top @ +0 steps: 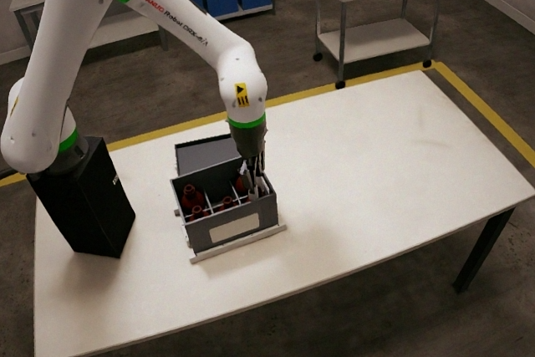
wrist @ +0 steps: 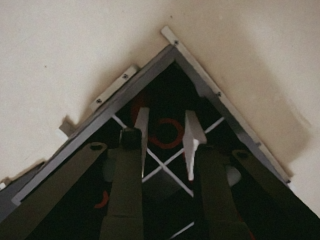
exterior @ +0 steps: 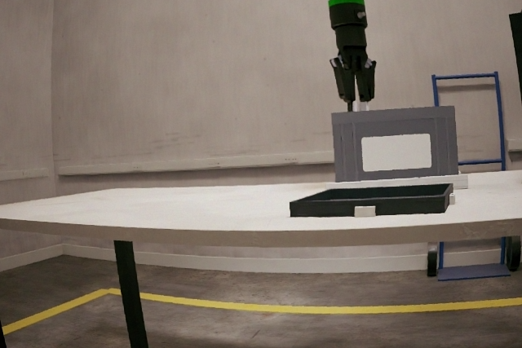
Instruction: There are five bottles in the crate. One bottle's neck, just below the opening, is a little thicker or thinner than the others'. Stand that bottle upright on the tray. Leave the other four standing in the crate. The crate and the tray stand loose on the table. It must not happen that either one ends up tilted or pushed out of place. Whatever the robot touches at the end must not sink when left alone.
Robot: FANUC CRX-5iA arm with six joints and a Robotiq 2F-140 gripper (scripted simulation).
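My hand is 90 mm past the crate, 90 mm above it and 60 mm to the right of it. From my hand the other things lie so: dark tray 340 mm to the left, 160 mm below, 20 mm behind; then bottle 170 mm behind, 110 mm to the left, 90 mm below.
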